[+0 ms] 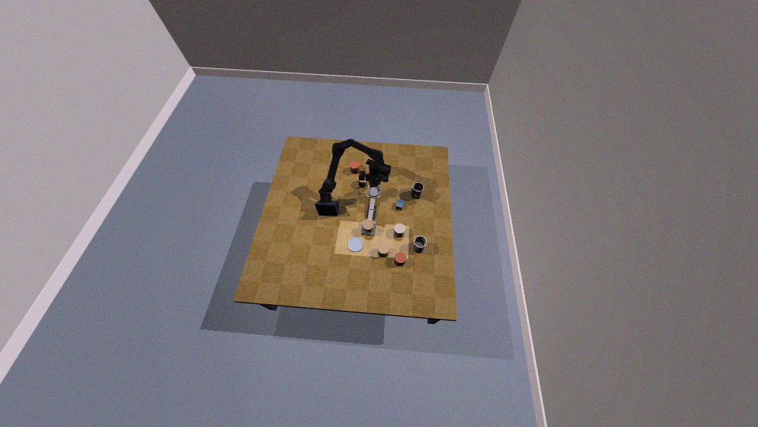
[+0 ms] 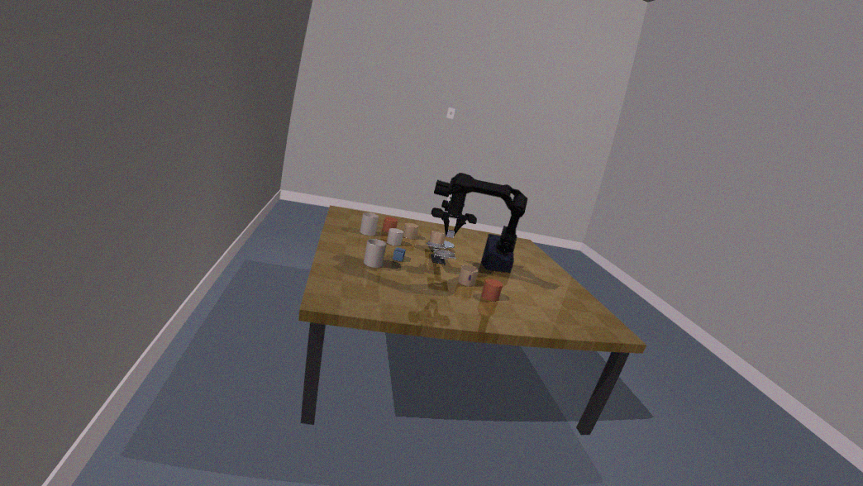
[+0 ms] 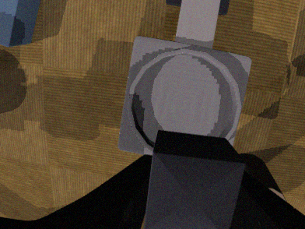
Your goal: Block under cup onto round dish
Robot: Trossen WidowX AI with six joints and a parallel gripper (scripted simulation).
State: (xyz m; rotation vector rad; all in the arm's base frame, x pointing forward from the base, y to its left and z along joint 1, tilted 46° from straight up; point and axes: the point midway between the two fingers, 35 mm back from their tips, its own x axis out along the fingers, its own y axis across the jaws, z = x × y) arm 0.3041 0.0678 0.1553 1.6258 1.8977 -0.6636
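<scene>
Right now the round pale-blue dish is 60 mm behind my gripper tip, 380 mm to the right of it and 160 mm below it. The rest, counted from my gripper tip: grey block 10 mm above; tan cup 100 mm behind, 120 mm to the left, 120 mm below; small balance 10 mm ahead, 130 mm to the right, 120 mm below.
</scene>
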